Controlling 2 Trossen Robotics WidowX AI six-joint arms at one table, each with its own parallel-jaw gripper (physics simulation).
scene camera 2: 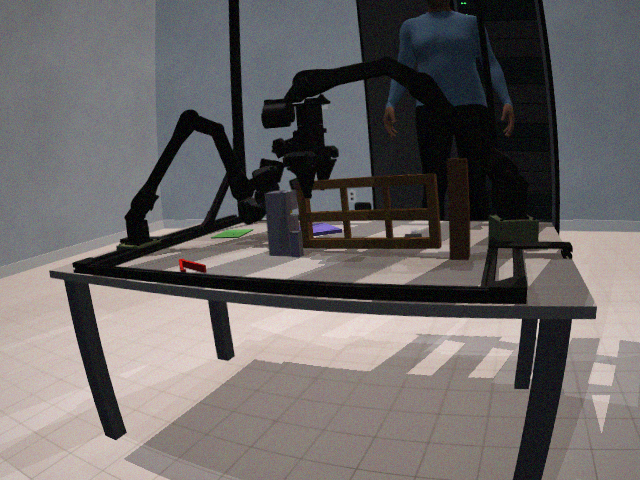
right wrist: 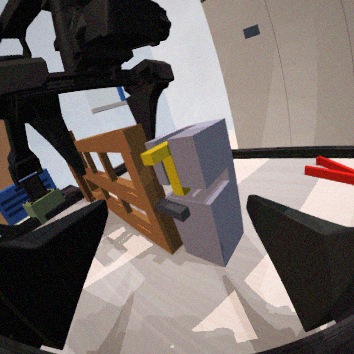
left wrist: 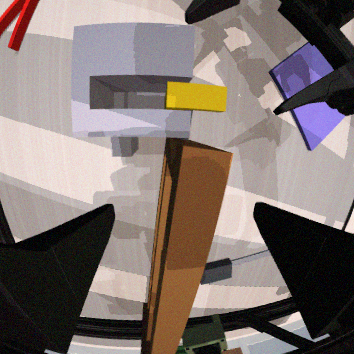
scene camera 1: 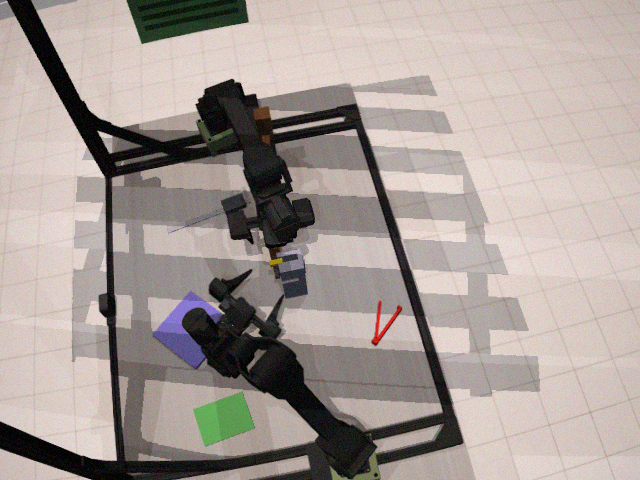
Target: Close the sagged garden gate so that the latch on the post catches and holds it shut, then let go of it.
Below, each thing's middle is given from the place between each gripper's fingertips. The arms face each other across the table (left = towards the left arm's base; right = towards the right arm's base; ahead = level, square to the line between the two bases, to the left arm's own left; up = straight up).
My right gripper is now 30 mm short of the yellow latch [left wrist: 178, 95], 30 mm to the right of it and 10 mm below it. Round my right hand: grey latch post [left wrist: 119, 70]: 70 mm ahead, 30 mm to the left, 40 mm below; thin grey rod [scene camera 1: 237, 202]: 70 mm behind, 320 mm to the left, 100 mm below; brown wooden gate [scene camera 2: 306, 217]: 80 mm ahead, 190 mm to the left, 20 mm below.
Right now the yellow latch is 6 cm to the right of my left hand, 2 cm below it and 1 cm behind it. Round my left hand: grey latch post (6 cm to the right, 6 cm below, 2 cm ahead); thin grey rod (23 cm to the left, 12 cm below, 12 cm behind); brown wooden gate (10 cm to the left, 4 cm below, 3 cm ahead).
